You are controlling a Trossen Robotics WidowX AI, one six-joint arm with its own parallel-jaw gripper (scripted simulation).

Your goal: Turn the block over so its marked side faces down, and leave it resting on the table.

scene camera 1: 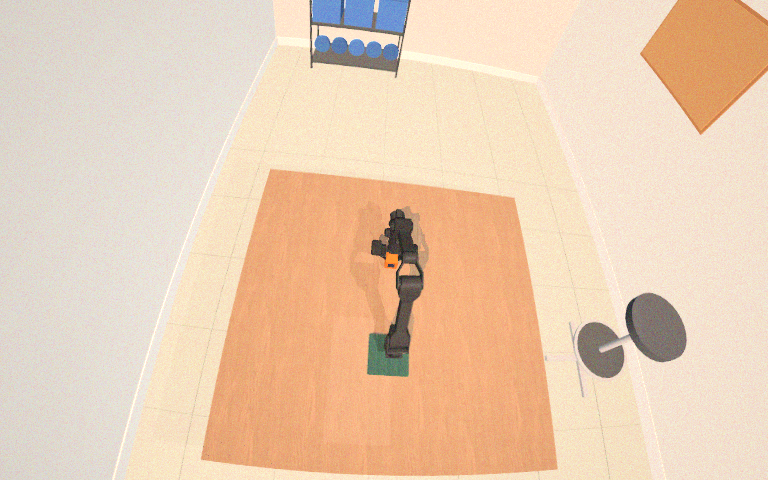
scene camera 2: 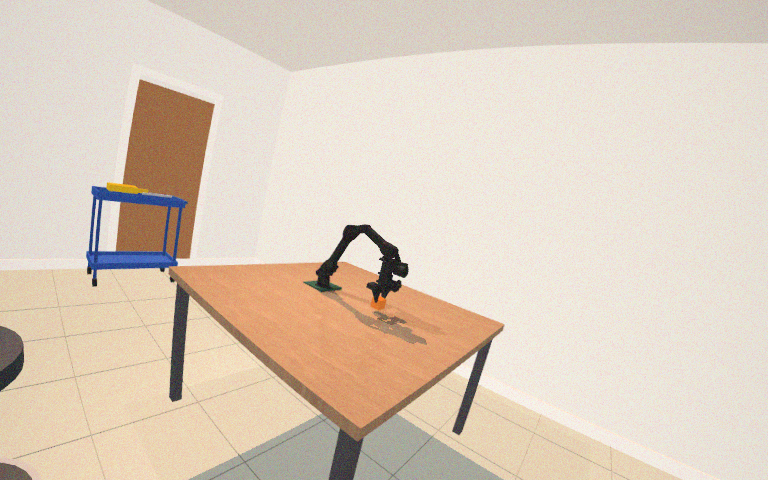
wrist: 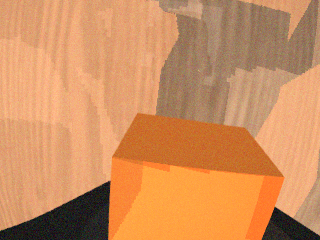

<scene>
My gripper (wrist: 186,202) carries a block (wrist: 166,171).
</scene>
